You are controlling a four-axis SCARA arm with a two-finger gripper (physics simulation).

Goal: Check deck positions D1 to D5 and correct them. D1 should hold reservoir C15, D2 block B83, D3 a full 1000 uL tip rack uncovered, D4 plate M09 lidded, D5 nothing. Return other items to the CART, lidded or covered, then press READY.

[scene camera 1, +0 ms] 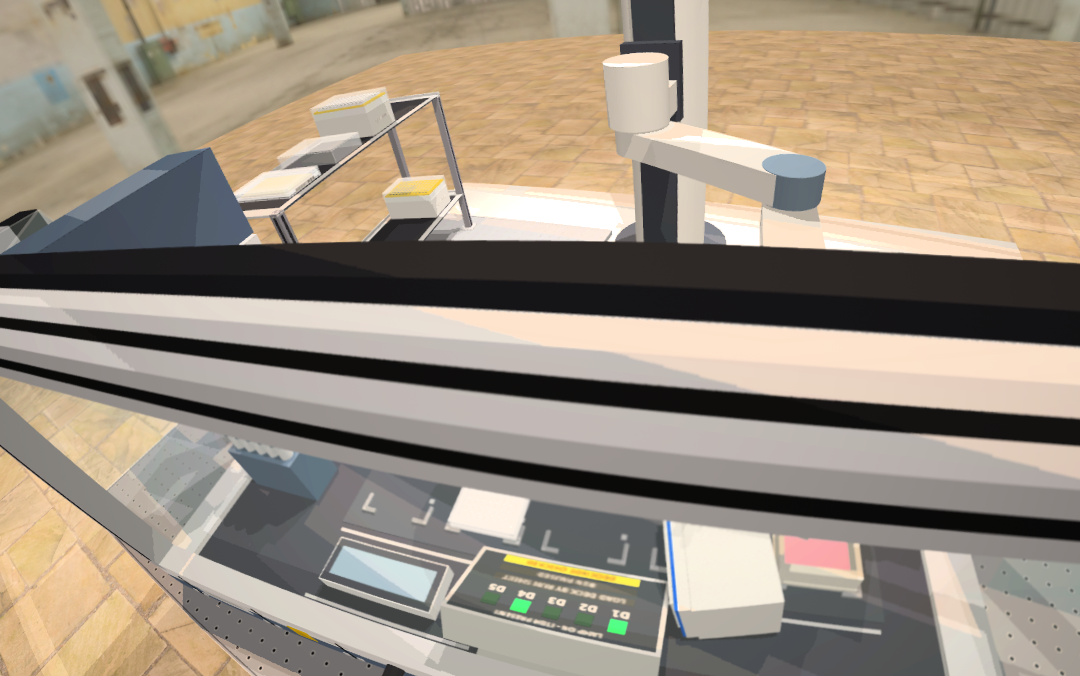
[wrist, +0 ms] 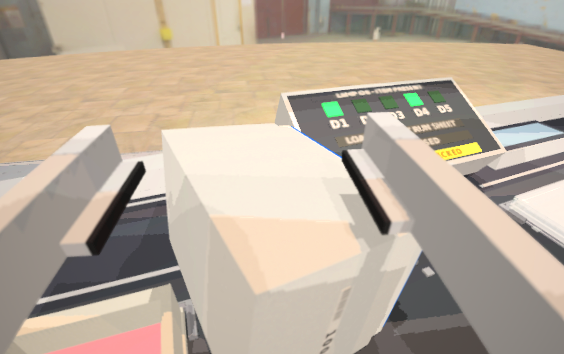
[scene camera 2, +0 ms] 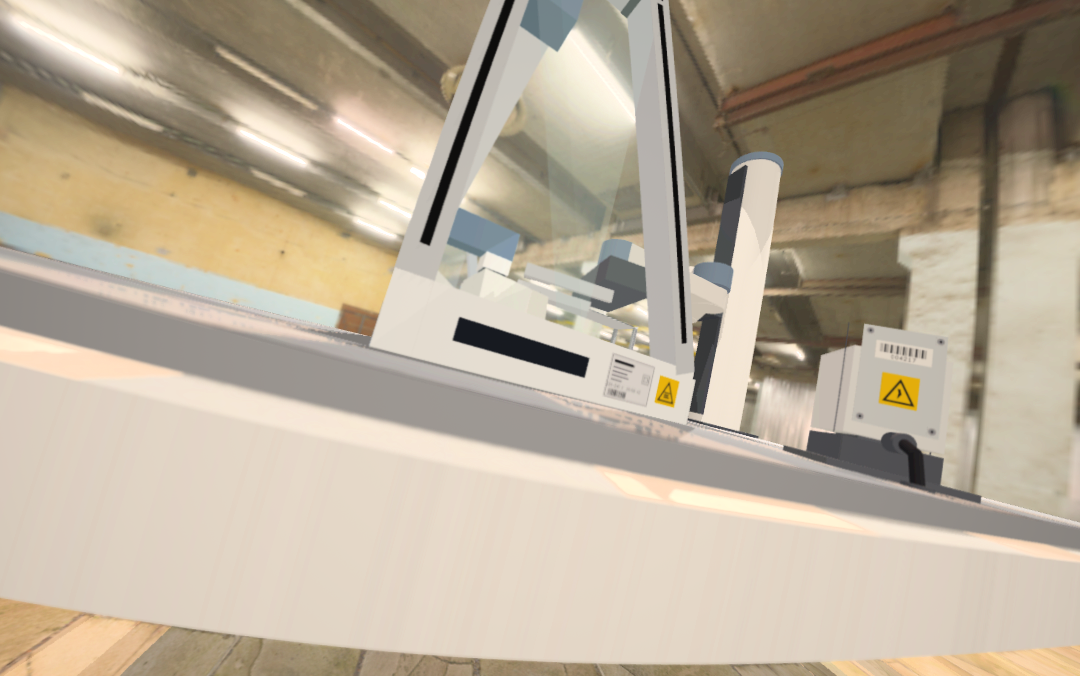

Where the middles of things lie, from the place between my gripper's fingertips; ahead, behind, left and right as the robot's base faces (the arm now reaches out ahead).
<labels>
I see the pink-topped box [wrist: 154, 313] 100 mm below my hand, 80 mm to the left of it and 70 mm behind it. Also, from my hand: READY box [scene camera 2: 844, 425] 350 mm to the left, 300 mm behind, 120 mm below.
</labels>
